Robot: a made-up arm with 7 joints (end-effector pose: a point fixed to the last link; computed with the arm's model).
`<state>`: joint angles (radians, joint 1 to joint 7).
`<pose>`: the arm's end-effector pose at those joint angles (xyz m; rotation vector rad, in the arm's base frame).
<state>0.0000 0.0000 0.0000 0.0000 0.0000 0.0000 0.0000</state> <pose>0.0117 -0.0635 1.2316 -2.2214 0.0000 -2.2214</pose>
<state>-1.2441 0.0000 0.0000 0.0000 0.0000 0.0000 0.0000</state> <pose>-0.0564 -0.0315 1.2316 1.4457 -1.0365 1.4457</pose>
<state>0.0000 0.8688 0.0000 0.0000 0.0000 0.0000 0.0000</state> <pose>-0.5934 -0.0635 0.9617 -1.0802 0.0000 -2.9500</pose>
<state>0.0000 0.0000 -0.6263 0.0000 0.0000 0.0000 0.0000</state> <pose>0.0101 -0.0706 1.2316 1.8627 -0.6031 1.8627</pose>
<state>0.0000 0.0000 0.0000 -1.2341 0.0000 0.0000 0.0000</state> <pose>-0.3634 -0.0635 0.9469 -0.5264 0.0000 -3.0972</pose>
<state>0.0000 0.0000 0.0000 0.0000 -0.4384 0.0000 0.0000</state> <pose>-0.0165 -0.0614 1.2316 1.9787 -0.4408 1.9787</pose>
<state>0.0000 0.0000 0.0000 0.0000 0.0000 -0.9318 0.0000</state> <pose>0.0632 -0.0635 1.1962 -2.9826 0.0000 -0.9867</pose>
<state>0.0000 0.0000 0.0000 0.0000 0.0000 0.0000 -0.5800</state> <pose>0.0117 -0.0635 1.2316 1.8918 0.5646 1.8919</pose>
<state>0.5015 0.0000 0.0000 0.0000 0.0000 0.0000 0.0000</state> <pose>0.0408 -0.0501 1.2316 -1.9404 -0.4970 -1.9404</pose>
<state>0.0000 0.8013 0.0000 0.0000 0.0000 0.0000 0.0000</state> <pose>-0.5571 -0.0635 1.0006 -1.1791 0.0000 -2.9119</pose>
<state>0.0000 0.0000 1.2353 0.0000 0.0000 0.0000 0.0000</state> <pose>0.0028 -0.0532 1.2316 -1.4519 -1.0314 -1.4519</pose>
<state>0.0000 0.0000 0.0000 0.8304 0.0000 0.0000 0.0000</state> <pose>0.3162 -0.0635 1.1089 -2.9288 0.0000 -1.1366</pose>
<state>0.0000 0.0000 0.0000 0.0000 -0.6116 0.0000 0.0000</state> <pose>-0.0270 -0.0572 1.2316 1.8720 -0.5910 1.8720</pose>
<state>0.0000 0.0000 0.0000 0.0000 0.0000 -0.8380 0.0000</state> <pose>0.0598 -0.0635 1.2018 -2.9331 0.0000 -1.1255</pose>
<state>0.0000 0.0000 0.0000 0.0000 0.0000 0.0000 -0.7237</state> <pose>0.0117 -0.0635 1.2316 1.8003 0.6814 1.8003</pose>
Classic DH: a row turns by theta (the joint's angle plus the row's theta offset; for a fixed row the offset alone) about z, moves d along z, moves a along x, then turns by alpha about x. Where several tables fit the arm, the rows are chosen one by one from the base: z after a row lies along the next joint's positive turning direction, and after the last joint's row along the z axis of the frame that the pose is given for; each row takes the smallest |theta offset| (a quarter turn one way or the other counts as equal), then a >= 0, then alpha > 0; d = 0 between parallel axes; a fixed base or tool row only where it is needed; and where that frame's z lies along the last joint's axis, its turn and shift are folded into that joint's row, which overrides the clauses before.
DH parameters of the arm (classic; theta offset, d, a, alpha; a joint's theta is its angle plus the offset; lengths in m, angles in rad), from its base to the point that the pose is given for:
joint 1: 0 0.4446 0 1.5708
joint 2: 0 0.0646 0 -1.5708
joint 3: 0 0.3803 0.0248 -1.5708
joint 4: 0 0.0655 -0.0225 1.5708
joint 5: 0 0.3378 0 1.5708
joint 6: 1.5708 0.0644 0.0689 1.5708
joint 7: 0 0.0094 0 0

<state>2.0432 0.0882 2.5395 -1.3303 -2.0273 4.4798 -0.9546</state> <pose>0.1467 0.2990 0.8126 0.6338 -2.1720 1.7822</pose>
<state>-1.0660 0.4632 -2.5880 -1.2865 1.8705 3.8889 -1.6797</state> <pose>-0.0284 -0.0401 0.9976 -1.9680 0.7011 0.7545</pose>
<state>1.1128 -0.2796 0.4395 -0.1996 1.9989 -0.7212 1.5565</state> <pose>0.0114 0.1279 1.1997 -1.3071 -1.9972 1.0548</pose>
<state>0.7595 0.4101 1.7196 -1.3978 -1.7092 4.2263 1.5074</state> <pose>0.1579 -0.3306 0.7649 -2.3527 0.0523 1.6525</pose>
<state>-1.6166 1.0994 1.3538 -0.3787 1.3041 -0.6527 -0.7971</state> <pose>-0.0783 0.7301 0.6925 0.9182 2.3387 0.0799</pose>
